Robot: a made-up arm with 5 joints. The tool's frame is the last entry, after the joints.
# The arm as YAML. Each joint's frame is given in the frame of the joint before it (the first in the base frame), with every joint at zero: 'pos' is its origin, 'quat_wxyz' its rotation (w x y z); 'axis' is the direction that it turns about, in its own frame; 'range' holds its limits. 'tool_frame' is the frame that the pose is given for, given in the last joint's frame.
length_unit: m
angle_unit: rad
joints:
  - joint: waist
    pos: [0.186, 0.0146, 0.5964]
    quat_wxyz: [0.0, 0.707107, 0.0, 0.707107]
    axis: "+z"
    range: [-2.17, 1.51]
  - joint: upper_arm
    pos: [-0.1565, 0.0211, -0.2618]
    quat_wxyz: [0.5, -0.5, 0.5, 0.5]
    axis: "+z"
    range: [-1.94, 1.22]
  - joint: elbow
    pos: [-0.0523, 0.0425, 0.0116]
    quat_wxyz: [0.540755, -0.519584, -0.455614, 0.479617]
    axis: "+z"
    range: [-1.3, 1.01]
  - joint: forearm
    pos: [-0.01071, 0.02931, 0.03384]
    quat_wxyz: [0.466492, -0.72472, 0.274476, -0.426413]
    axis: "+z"
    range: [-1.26, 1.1]
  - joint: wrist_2
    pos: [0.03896, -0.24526, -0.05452]
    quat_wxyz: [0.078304, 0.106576, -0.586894, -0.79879]
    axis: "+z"
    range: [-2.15, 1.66]
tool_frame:
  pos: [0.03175, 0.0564, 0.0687]
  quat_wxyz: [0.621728, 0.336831, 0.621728, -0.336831]
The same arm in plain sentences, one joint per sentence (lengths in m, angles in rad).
The arm has five revolute joints in a row. What follows holds with every joint at zero, and every direction is one of the base frame's.
Joint 1 sits 0.186 m along +x and 0.0146 m along +y and 0.5964 m along +z from the base frame's origin and rotates about +x, from -2.17 to 1.51 rad.
Joint 2 sits 0.2618 m along -x and 0.0211 m along -y and 0.1565 m along -z from joint 1 and rotates about -y, from -1.94 to 1.22 rad.
Joint 3 sits 0.0523 m along +x and 0.0116 m along -y and 0.0425 m along -z from joint 2 and rotates about the direction (0.991154, -0.044898, -0.124894), from -1.3 to 1.01 rad.
Joint 4 sits 0.0362 m along +x and 0.0277 m along +y and 0.0064 m along +z from joint 3 and rotates about the direction (-0.288393, 0.455589, -0.84218), from -1.26 to 1.1 rad.
Joint 5 sits 0.2518 m along +x and 0.0351 m along +y and 0.0025 m along -z from joint 4 and rotates about -x, from -2.15 to 1.66 rad.
The tool frame, which is the frame that the pose is given for, sits 0.0687 m along -x and 0.0574 m along +y and 0.0299 m along -z from joint 5; its axes are the base frame's turned by roll 0, pitch 0 and yaw 0 rad (as in URDF: about the fixed x, then y, then z).

